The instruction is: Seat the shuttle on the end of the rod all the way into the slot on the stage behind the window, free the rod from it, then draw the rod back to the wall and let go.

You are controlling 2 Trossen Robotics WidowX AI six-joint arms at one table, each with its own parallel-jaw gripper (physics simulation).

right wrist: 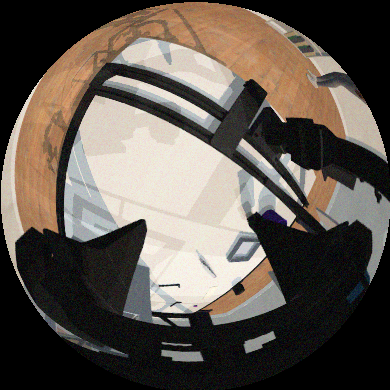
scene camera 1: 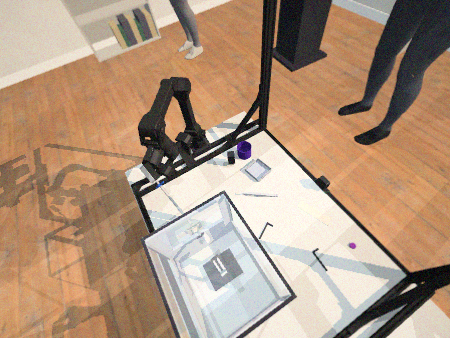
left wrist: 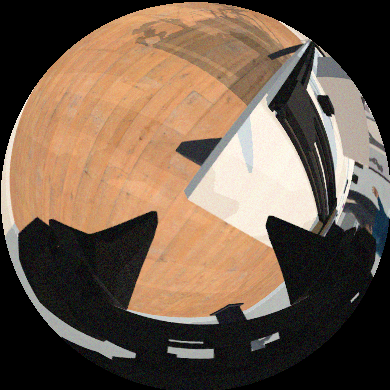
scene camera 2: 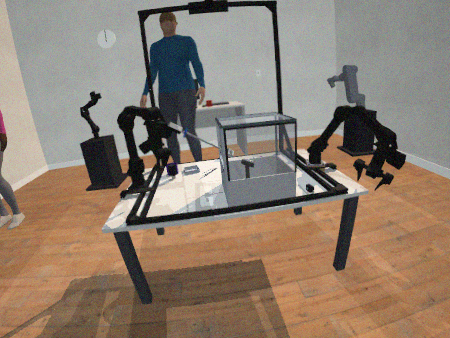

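Where they show: left gripper, fingertip midpoint: [left wrist: 214, 219] [scene camera 2: 366, 185]; right gripper, fingertip midpoint: [right wrist: 202, 224] [scene camera 1: 184, 163] [scene camera 2: 161, 163]; left arm's base, link origin: [left wrist: 327, 234] [scene camera 2: 315, 162]; right arm's base, link origin: [right wrist: 274, 135] [scene camera 1: 199, 143] [scene camera 2: 138, 183].
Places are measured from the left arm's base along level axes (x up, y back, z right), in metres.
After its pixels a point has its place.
Observation:
A thin rod [scene camera 1: 171, 199] {x 0.257, y -0.557, z -0.376 m} [scene camera 2: 200, 140] {x 0.247, y -0.547, z -0.375 m} with a blue mark near its handle runs at a slant from beside my right gripper into the side wall of the glass box [scene camera 1: 274, 266] {x 0.312, y -0.291, z -0.134 m} [scene camera 2: 257, 191] {x 0.016, y -0.309, z -0.410 m}. A small pale piece, seemingly the shuttle [scene camera 1: 194, 230], sits at the rod's inner end just inside that wall. The dark stage [scene camera 1: 230, 269] [scene camera 2: 247, 163] stands in the middle of the box. My right gripper [scene camera 1: 158, 169] [right wrist: 202, 224] {x 0.132, y -0.775, z -0.344 m} is open and empty next to the rod's handle. My left gripper [scene camera 2: 371, 176] [left wrist: 214, 219] {x -0.023, y 0.211, z -0.279 m} is open and empty, out past the table's corner above the floor.
A purple cup [scene camera 1: 244, 149] [scene camera 2: 172, 168], a black block [scene camera 1: 230, 157] {x 0.040, y -0.816, z -0.142 m}, a small grey tray [scene camera 1: 256, 169] {x -0.037, y -0.765, z -0.029 m}, tweezers [scene camera 1: 257, 194] {x -0.018, y -0.627, z -0.066 m}, two hex keys [scene camera 1: 264, 230] {x -0.033, y -0.470, z -0.083 m} [scene camera 1: 319, 259] {x -0.032, y -0.316, z 0.081 m} and a purple disc [scene camera 1: 352, 245] {x -0.033, y -0.335, z 0.222 m} lie on the table. A person [scene camera 2: 173, 77] stands behind it.

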